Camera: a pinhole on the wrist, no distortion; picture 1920 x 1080 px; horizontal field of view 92.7 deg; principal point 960.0 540.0 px. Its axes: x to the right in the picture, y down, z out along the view. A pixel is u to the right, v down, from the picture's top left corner.
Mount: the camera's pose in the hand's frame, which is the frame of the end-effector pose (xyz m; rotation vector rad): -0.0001 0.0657 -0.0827 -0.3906 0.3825 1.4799
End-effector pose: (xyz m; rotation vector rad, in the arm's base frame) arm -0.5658 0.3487 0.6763 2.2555 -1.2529 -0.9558
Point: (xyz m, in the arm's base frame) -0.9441 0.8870 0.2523
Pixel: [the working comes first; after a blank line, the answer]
In the camera's frame: -0.6720 0.4053 0.3785

outside the picture
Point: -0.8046 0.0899 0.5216
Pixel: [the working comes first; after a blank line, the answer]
In the camera's frame: -0.0619 -0.1907 0.3764

809 76
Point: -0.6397 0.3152 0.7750
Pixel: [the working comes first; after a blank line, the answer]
In the camera's frame: 0.0149 0.0373 0.0861

1119 936
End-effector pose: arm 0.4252 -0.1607 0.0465 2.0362 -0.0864 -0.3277
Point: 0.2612 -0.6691 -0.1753
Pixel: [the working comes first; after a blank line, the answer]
In the camera's frame: -0.3449 -0.0017 0.5640

400 537
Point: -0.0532 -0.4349 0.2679
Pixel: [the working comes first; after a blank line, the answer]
In the camera's frame: 0.0022 0.4515 0.4084

outside the picture
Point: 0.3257 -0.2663 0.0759
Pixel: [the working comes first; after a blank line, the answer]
In the camera's frame: -0.0918 0.0765 0.1648

450 965
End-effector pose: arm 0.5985 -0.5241 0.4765 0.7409 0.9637 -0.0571
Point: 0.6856 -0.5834 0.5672
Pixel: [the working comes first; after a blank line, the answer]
In the camera's frame: -0.1292 0.0282 0.1725

274 690
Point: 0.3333 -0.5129 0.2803
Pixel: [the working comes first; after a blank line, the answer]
In the camera's frame: -0.1404 -0.0066 -0.2858

behind the camera
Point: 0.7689 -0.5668 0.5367
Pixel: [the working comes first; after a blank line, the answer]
In the camera's frame: -0.1213 -0.0478 0.2205

456 341
